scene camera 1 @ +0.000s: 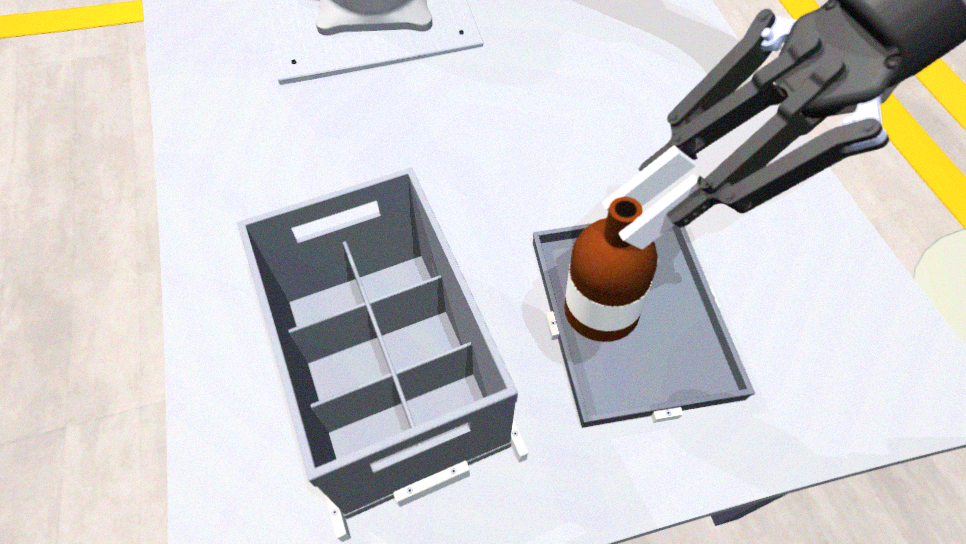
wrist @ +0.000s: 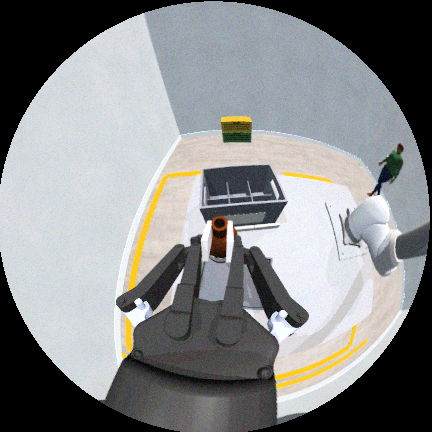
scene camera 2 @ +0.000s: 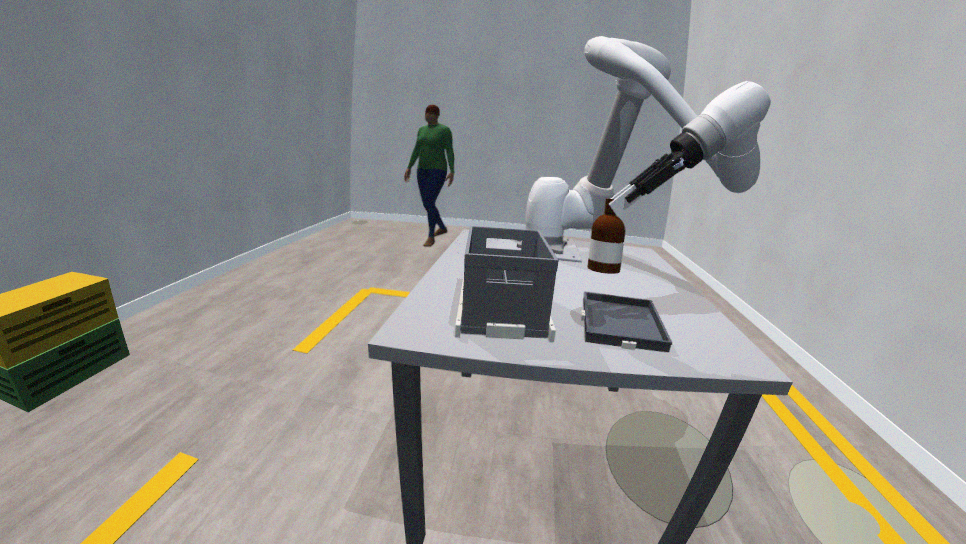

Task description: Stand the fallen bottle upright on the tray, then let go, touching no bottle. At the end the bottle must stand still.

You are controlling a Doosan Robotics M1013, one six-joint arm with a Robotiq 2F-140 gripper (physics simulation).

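Frame: origin at the arm's base, x ahead, y left, z up, level; metres.
Seen in the pictures: gripper, fingertip midpoint: (scene camera 1: 621, 226) (wrist: 219, 228) (scene camera 2: 610, 209); arm's base, origin of the base link: (wrist: 350, 230).
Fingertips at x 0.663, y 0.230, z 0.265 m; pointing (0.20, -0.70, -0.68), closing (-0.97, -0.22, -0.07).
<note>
Offsets run from my fingertips to a thing's top centre. "*": to the spot under its first point.
A brown bottle @(0.001 m left, 0.004 m ahead, 0.023 m up) (scene camera 1: 611, 266) (scene camera 2: 607, 233) (wrist: 219, 246) with a white label is upright or nearly so, neck up. My gripper (scene camera 1: 623, 219) (scene camera 2: 611, 202) (wrist: 219, 228) is shut on its neck, reaching in at a slant from the upper right in both scene views. The bottle hangs in the air; its base is well above the table's height. In scene camera 1 it shows over the left back part of the dark grey tray @(* 0.097 m left, 0.044 m ahead, 0.273 m down) (scene camera 1: 669, 385) (scene camera 2: 625, 324), and in scene camera 2 its base shows above the tray's back rim. In the wrist view the gripper hides most of the tray.
A tall dark grey crate @(0.222 m right, 0.006 m back, 0.103 m down) (scene camera 1: 419, 454) (scene camera 2: 506, 297) (wrist: 270, 214) with dividers stands left of the tray in the scene views. Small white blocks edge the crate and tray. The robot's base plate (scene camera 1: 378, 64) is at the back. A person (scene camera 2: 432, 148) (wrist: 393, 162) is beyond the table.
</note>
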